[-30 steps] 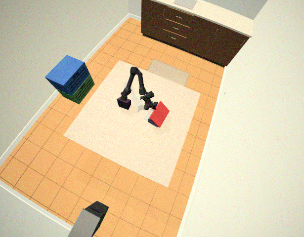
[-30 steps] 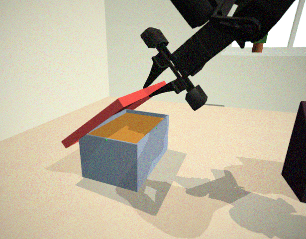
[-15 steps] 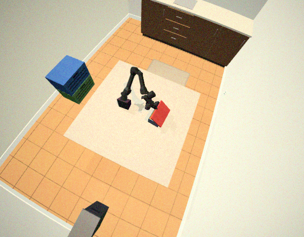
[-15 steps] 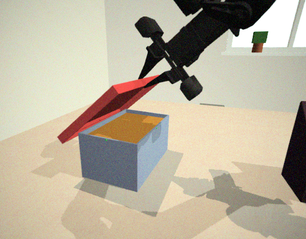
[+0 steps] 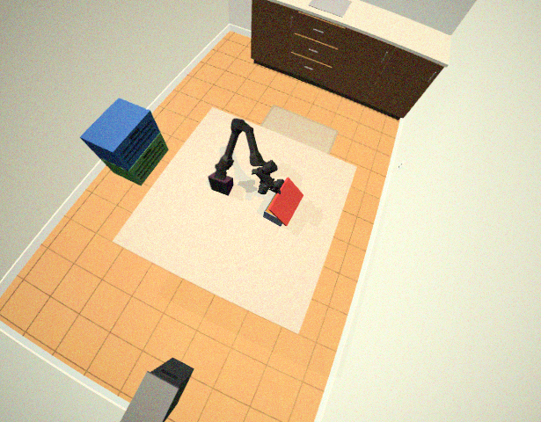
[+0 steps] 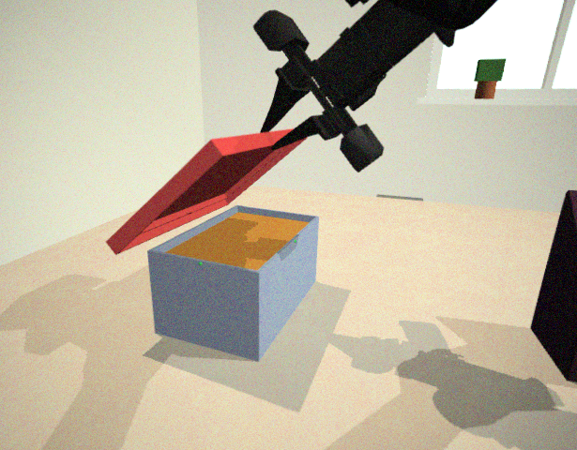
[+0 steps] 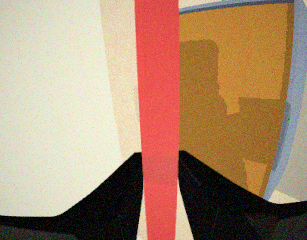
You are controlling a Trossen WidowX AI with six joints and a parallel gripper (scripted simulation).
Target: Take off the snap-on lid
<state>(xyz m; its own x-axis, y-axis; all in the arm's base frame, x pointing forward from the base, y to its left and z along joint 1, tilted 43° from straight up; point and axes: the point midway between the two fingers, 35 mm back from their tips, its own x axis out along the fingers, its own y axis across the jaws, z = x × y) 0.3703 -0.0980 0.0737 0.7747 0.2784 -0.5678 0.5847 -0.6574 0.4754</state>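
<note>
Now: the red lid 6 cm ahead of my gripper tip, 1 cm to the right of it and 5 cm below it. Round my gripper tip: storage box (3 cm ahead, 17 cm below).
</note>
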